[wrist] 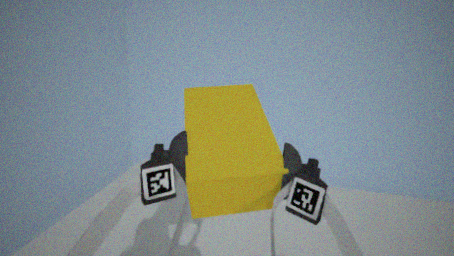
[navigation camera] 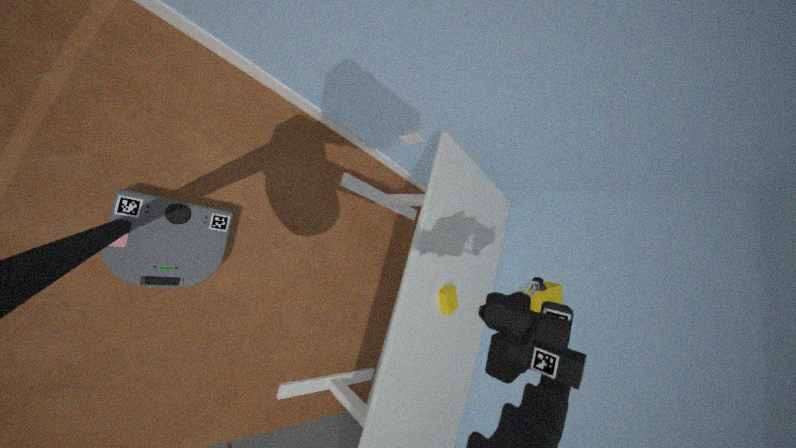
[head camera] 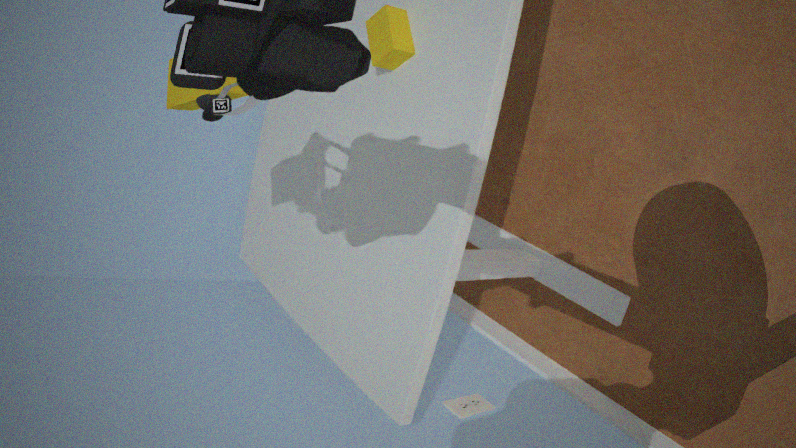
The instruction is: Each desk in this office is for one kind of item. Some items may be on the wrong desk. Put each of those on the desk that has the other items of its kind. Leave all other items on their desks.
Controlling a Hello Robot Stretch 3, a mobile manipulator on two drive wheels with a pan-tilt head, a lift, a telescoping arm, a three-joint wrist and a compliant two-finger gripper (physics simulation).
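Pixels of known places: gripper, fingertip midpoint: (wrist: 233, 155) (navigation camera: 536, 300); robot's base at its link origin: (navigation camera: 178, 212).
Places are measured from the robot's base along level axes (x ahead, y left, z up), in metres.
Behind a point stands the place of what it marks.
My gripper (head camera: 214, 105) (navigation camera: 535, 284) @(x -0.015, y -0.666, z 1.104 m) (wrist: 233, 155) @(x -0.015, y -0.666, z 1.104 m) is shut on a large yellow box (head camera: 179, 95) @(x 0.018, y -0.679, z 1.141 m) (navigation camera: 551, 293) @(x 0.011, y -0.667, z 1.134 m) (wrist: 222, 125) @(x -0.005, y -0.658, z 1.130 m). One finger lies against each side of the box. The box is in the air, apart from the white desk (head camera: 345, 289) @(x 0.331, y -0.898, z 0.721 m) (navigation camera: 401, 378) @(x -0.422, y -0.691, z 0.721 m) (wrist: 400, 215) @(x -0.575, y -1.189, z 0.720 m). In the head view it overlaps the wall beside the desk's far edge. A smaller yellow box (head camera: 389, 36) @(x -0.124, y -0.834, z 0.765 m) (navigation camera: 447, 299) @(x -0.121, y -0.828, z 0.762 m) stands on the desk top. In the head view the wrist hides part of the held box. Other desks and their items do not show.
A blue wall (head camera: 111, 222) @(x 0.364, y -1.477, z 1.107 m) (navigation camera: 640, 139) @(x 0.577, y -1.048, z 1.293 m) runs along the desk's far side and end. White desk legs (head camera: 579, 289) @(x 0.353, y -0.853, z 0.026 m) (navigation camera: 328, 384) @(x -0.900, y -0.878, z 0.035 m) stick out over the brown floor (head camera: 668, 111) @(x -0.164, y -0.688, z 0.000 m) (navigation camera: 267, 333) @(x -0.535, y -0.459, z 0.001 m). My base (navigation camera: 167, 244) @(x -0.107, y 0.009, z 0.160 m) stands apart from the desk. A wall outlet (head camera: 469, 405) @(x 0.599, y -0.811, z 0.404 m) (navigation camera: 412, 138) @(x 0.598, y -0.804, z 0.416 m) is near the desk's end.
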